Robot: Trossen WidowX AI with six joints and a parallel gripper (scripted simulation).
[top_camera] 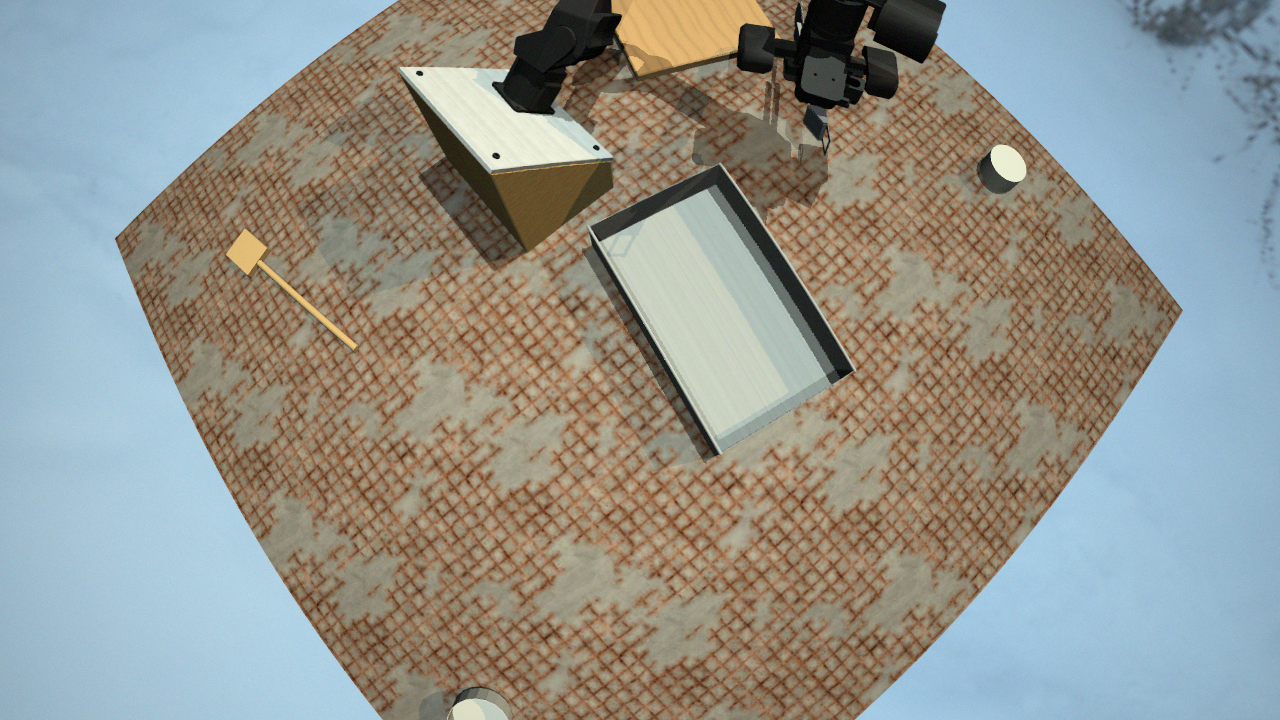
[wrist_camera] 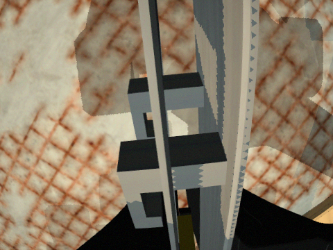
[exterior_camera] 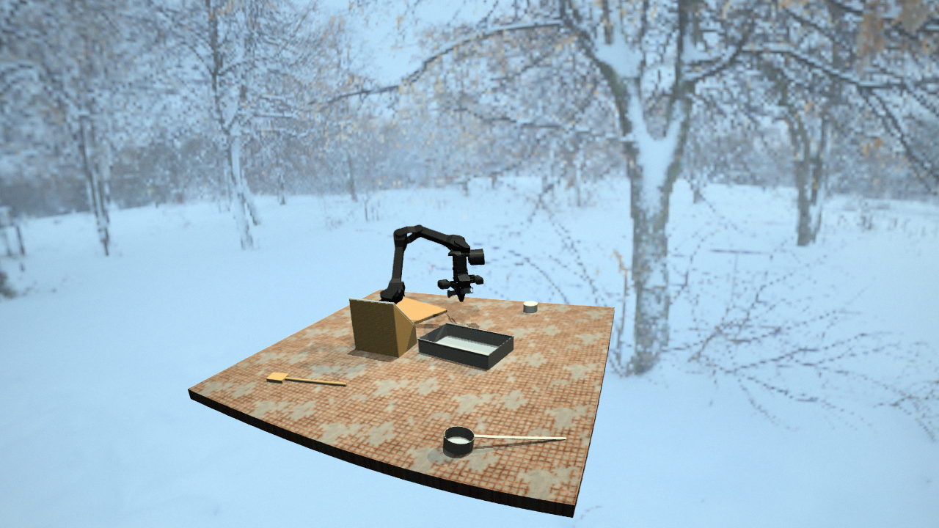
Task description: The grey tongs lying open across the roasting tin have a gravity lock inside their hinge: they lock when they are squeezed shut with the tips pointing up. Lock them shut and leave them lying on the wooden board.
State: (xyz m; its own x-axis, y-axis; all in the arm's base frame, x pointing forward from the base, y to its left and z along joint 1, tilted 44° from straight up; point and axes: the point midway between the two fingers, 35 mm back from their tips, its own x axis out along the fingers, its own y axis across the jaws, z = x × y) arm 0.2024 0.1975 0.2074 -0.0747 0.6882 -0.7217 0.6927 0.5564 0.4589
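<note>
Now: gripper tip 35 cm past the wooden board, 6 cm to the right of it and 10 cm above it. Also, from my gripper tip: small white cylinder (22 cm ahead, 27 cm to the left, 9 cm below); then yellow piece (1 cm ahead, 5 cm above); then grey roasting tin (13 cm ahead, 24 cm to the right, 8 cm below).
</note>
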